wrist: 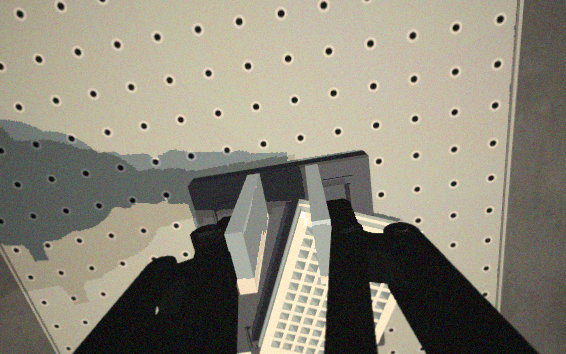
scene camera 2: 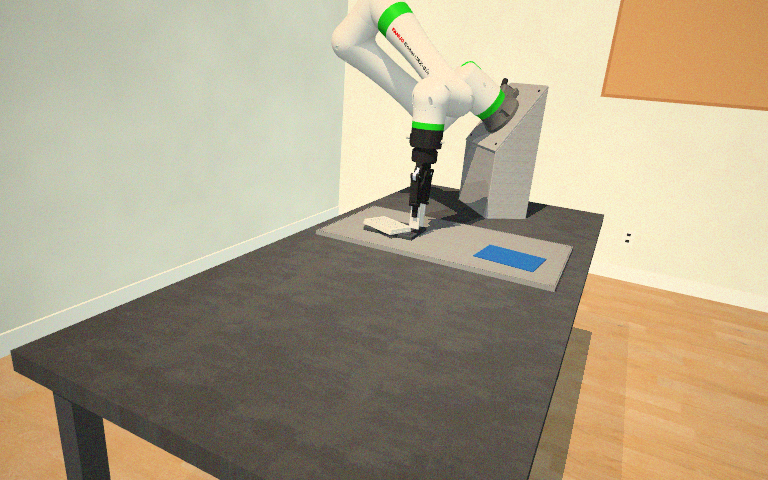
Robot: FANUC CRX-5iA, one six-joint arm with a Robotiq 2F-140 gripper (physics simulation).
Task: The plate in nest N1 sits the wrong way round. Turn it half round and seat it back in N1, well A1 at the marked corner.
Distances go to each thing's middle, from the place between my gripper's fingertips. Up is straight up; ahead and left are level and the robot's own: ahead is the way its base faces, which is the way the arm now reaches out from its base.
Now: the blue rectangle [scene camera 2: 508, 257] 4 cm ahead of my hand, 29 cm to the left of it and 3 cm below it.
